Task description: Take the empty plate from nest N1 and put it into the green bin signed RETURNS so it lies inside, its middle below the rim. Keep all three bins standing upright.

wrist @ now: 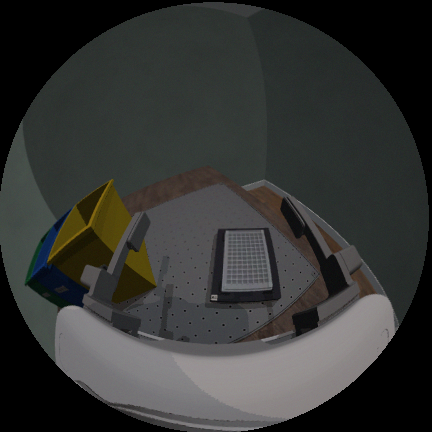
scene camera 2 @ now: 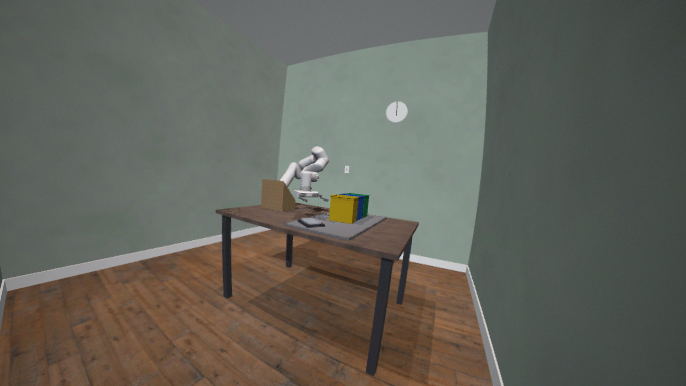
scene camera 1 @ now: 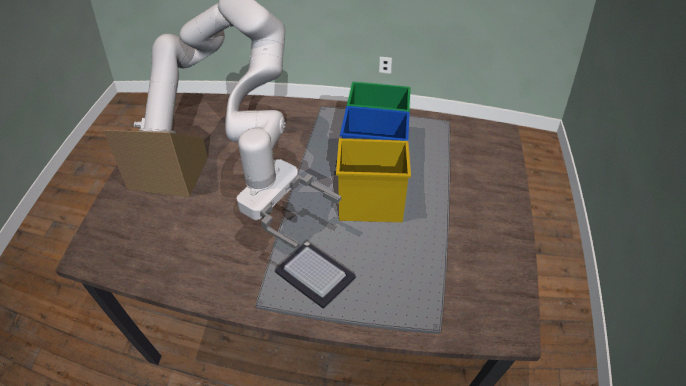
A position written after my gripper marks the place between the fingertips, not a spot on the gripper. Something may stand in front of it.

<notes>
I see my gripper [scene camera 1: 319, 222], a yellow bin [scene camera 1: 373, 175], a blue bin [scene camera 1: 359, 122], a green bin [scene camera 1: 369, 95], a pale plate [scene camera 1: 311, 269] and a dark nest [scene camera 1: 293, 281].
The yellow bin shows as well in scene camera 2 [scene camera 2: 343, 208]. The pale plate is seen too in the wrist view [wrist: 246, 267]. My gripper is seen too in the wrist view [wrist: 211, 208].
</notes>
